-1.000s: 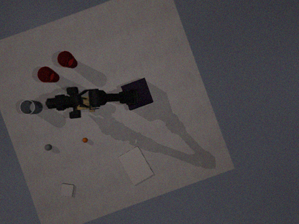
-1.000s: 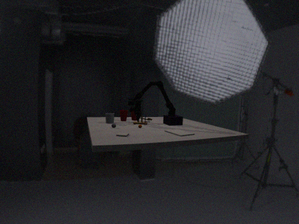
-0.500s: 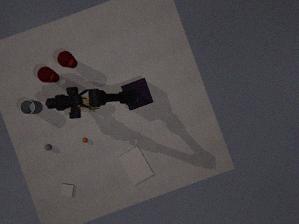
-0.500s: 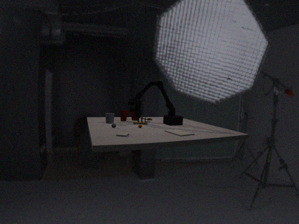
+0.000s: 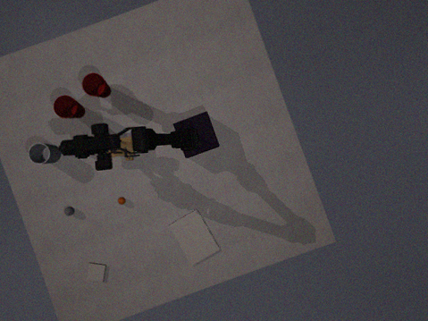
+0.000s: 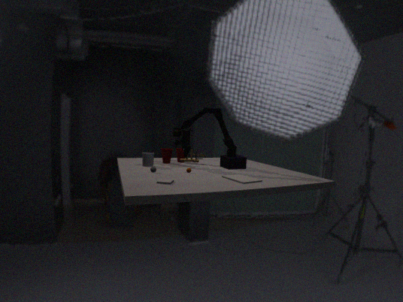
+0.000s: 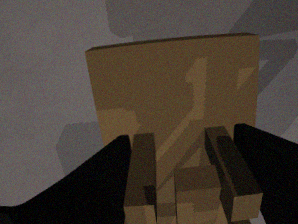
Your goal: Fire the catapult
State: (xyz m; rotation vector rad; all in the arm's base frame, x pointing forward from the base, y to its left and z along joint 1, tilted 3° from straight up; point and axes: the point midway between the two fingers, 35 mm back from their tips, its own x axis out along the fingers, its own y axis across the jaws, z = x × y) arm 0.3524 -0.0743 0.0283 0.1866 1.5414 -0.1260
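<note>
Right now the orange ball is 40 mm ahead of my gripper tip, 240 mm to the left of it and 60 mm below it. Round my gripper tip: white mug 280 mm ahead, 60 mm to the right, 50 mm below; then wooden catapult 60 mm behind, 30 mm to the left, 20 mm above; then small grey ball 270 mm ahead, 210 mm to the left, 60 mm below.
</note>
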